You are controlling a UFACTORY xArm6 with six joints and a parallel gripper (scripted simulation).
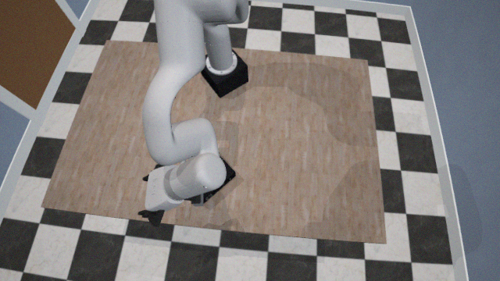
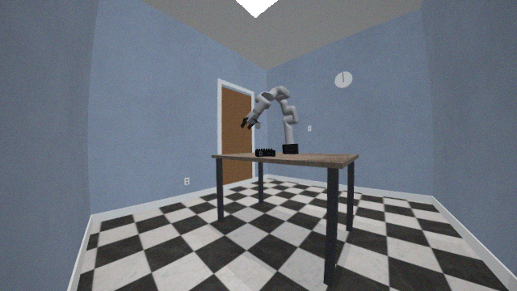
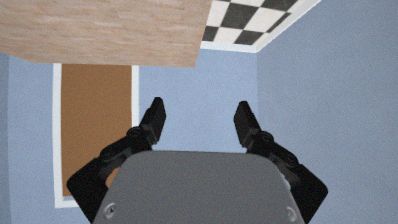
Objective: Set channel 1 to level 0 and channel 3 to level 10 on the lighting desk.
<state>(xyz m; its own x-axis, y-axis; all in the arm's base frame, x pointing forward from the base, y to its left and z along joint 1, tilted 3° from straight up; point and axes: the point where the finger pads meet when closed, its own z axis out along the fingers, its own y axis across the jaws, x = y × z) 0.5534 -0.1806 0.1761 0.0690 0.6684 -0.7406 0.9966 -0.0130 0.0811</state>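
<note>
My hand is 200 mm above the channel 1 fader cap, 170 mm past it and 160 mm to the right of it. From my hand the other things lie so: channel 3 cap 200 mm below, 150 mm behind, 120 mm to the left; then channel 2 cap 200 mm below, 170 mm behind, 140 mm to the left.
</note>
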